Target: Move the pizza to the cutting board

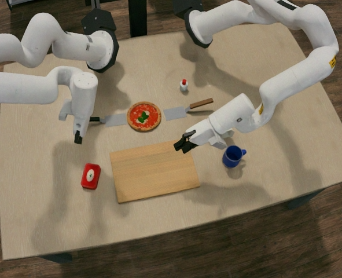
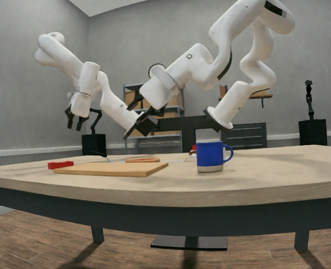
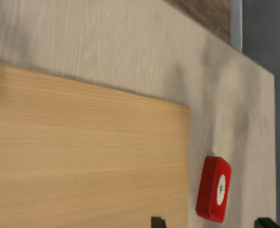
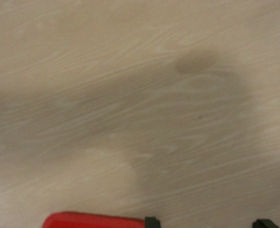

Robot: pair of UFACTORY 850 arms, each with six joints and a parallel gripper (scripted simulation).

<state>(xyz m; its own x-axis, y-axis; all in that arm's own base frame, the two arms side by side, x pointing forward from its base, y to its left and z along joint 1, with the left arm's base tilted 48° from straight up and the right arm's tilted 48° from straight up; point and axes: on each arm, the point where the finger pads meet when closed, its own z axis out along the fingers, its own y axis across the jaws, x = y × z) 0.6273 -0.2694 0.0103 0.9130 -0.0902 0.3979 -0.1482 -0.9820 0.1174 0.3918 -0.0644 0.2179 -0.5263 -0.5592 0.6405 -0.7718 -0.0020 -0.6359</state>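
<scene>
The brown-handled turner is 26 cm behind my left hand, 17 cm below it and 14 cm to the left of it. The rest, counted from my left hand: white mug (23 cm to the left, 16 cm below, 11 cm behind); then pizza (29 cm behind, 19 cm below, 7 cm to the right); then cutting board (19 cm below, 11 cm to the right, 2 cm behind).
Now: the black-handled turner 16 cm below my right hand, 15 cm behind it and 8 cm to the left of it. Also, from my right hand: pizza: 30 cm to the left, 18 cm below, 11 cm behind; then cutting board: 26 cm to the left, 18 cm below, 17 cm ahead; then brown-handled turner: 52 cm to the left, 17 cm below, 8 cm behind.
</scene>
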